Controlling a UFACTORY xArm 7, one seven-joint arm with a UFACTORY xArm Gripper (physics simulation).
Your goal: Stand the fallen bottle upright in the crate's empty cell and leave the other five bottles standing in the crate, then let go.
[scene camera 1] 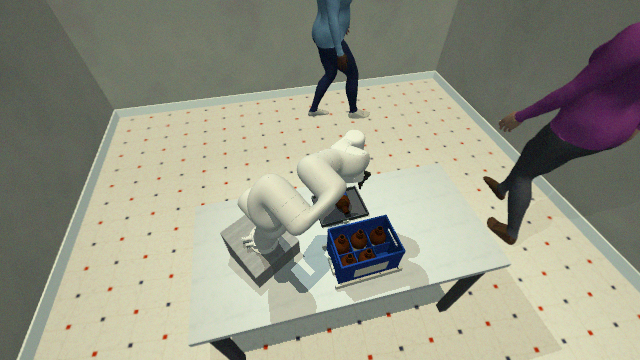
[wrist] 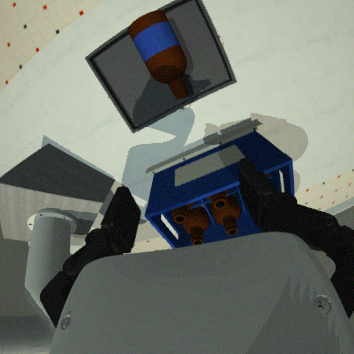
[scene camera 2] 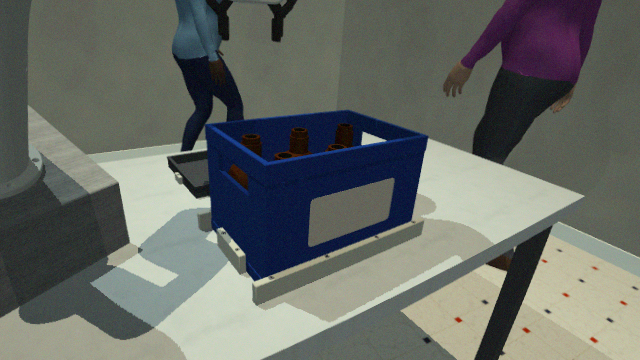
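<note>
The fallen brown bottle with a blue label lies on its side in a dark tray, its neck toward the crate. The blue crate holds five standing bottles; the middle back one shows its neck. The empty cell is at the front right in scene camera 1. My gripper is open and empty, high above the table, apart from bottle and crate. The tray partly hides behind the crate in scene camera 2.
Pale rails run along the crate's base. The arm stands on a grey block left of the crate. A person in a blue top and one in purple are beyond the table.
</note>
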